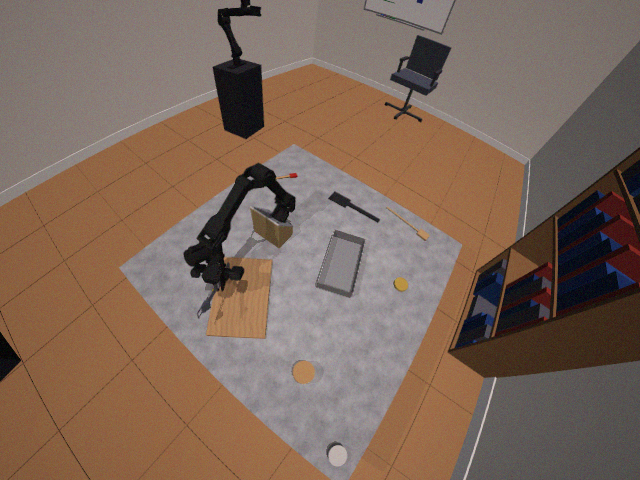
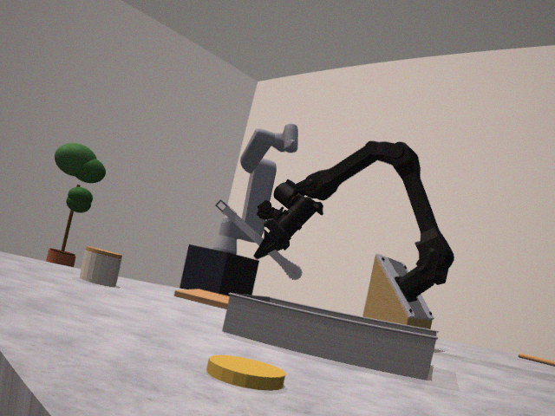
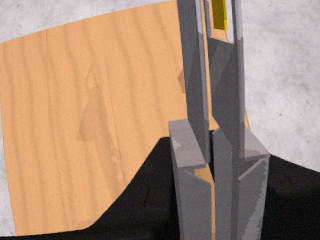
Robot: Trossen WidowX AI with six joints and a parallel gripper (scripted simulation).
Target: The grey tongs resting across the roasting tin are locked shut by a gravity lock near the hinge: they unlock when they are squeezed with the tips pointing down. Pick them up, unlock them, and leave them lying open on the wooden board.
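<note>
My gripper tip is now 13 cm above the wooden board, 6 cm to the right of it and 3 cm short of it. From my gripper tip the other things lie so: tan-lidded jar: 42 cm ahead, 10 cm below, 8 cm to the right; then yellow lock piece: 6 cm above, 2 cm to the right, 1 cm ahead; then grey roasting tin: 43 cm to the left, 34 cm ahead, 11 cm below.
</note>
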